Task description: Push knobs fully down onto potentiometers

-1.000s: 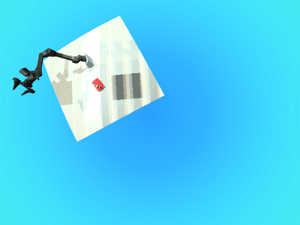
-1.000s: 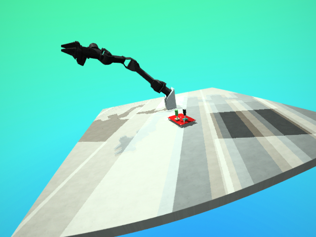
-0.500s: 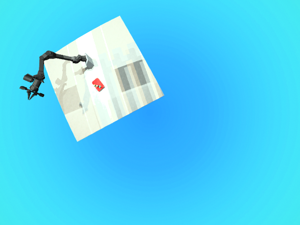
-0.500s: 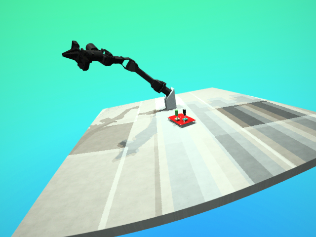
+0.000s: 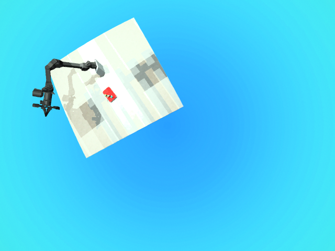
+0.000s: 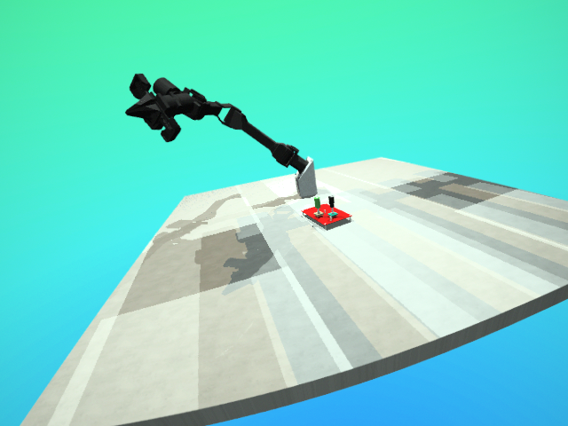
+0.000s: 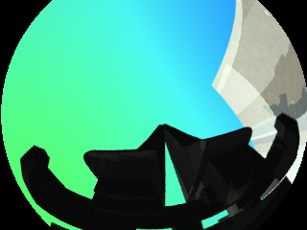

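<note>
Right now the green knob is 110 mm behind my gripper tip, 440 mm to the left of it and 350 mm below it. Also, from my gripper tip: black knob 90 mm behind, 480 mm to the left, 340 mm below.
</note>
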